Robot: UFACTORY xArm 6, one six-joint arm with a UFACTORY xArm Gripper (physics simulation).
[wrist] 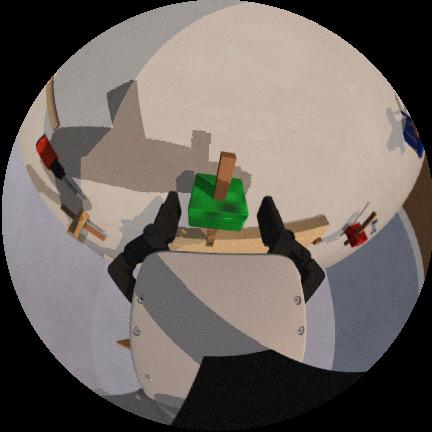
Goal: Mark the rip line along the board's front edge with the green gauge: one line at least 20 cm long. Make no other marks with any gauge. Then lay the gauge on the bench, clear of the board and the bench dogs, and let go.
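Frame: origin at the arm's base, x ahead, y left, z up, level; centimetres.
Seen in the pictures: gripper, fingertip midpoint: point(219, 202).
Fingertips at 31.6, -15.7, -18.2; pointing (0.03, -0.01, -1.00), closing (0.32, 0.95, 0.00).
Offsets run from my fingertips to a thing's top centre, as dx, dy, dz. Level surfaces: height alone.
The green gauge @(+0.9, -0.6, +2.6) point(218, 209), a green block with a brown stem through it, is near the middle of the wrist view. Its stem stands up on the far side of the block, and the other end shows below the block, over the board. The light wooden board @(+13.1, +1.2, -0.6) point(250, 243) lies across the lower middle, partly hidden by the gauge, the fingers and the gripper's body. My gripper point(219, 202) is open. Its two black fingers stand left and right of the green block in this view, with a gap on each side. No line shows on the visible part of the board.
On the pale bench @(dz -2.6) point(300, 110), a red gauge @(+16.0, +31.1, +2.7) point(356, 235) stands right of the board and a blue gauge point(414, 136) at the far right. A red-handled screwdriver @(-14.2, -23.2, +0.1) point(47, 151), a wooden tool @(-2.3, -32.3, +3.0) point(78, 225) and a curved wooden rod point(52, 106) lie at the left. A small brown peg @(+15.6, +16.7, -0.1) point(317, 241) shows by the board's right end.
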